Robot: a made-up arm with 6 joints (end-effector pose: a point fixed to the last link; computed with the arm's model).
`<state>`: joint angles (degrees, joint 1 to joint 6).
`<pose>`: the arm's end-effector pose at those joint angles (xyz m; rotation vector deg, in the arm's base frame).
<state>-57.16 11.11 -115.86 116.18 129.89 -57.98</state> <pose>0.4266 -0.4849 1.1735 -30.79 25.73 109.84</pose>
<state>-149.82 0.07 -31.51 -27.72 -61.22 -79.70</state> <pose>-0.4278 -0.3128 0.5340 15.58 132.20 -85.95</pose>
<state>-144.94 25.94 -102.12 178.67 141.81 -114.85</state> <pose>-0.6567 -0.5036 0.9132 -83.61 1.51 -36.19</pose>
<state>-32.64 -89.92 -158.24 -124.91 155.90 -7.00</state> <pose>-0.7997 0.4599 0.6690 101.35 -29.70 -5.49</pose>
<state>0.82 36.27 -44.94 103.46 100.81 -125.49</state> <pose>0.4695 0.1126 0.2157 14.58 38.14 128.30</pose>
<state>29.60 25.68 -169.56 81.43 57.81 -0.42</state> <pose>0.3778 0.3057 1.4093 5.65 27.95 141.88</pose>
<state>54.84 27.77 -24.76 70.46 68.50 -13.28</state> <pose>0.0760 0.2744 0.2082 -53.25 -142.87 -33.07</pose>
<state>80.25 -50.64 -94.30 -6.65 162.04 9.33</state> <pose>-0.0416 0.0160 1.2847 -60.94 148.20 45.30</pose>
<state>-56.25 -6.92 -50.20 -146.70 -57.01 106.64</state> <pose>0.3176 -0.4161 0.6606 20.04 103.21 48.24</pose>
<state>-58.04 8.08 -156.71 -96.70 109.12 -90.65</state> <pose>0.1016 -0.3063 1.4692 -59.65 -152.73 58.00</pose>
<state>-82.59 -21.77 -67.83 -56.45 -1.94 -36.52</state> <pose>0.1060 -0.5508 1.0447 -32.54 115.31 -62.80</pose>
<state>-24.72 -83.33 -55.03 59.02 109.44 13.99</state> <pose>0.0015 0.0949 1.1431 32.78 83.07 81.81</pose>
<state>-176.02 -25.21 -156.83 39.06 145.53 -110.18</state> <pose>0.1346 -0.0899 1.4485 44.69 141.09 -16.69</pose>
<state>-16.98 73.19 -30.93 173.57 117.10 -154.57</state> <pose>0.1077 -0.0075 0.0083 30.64 44.99 31.37</pose>
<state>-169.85 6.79 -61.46 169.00 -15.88 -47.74</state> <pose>-0.6521 -0.1563 0.6023 35.41 -140.97 -78.78</pose>
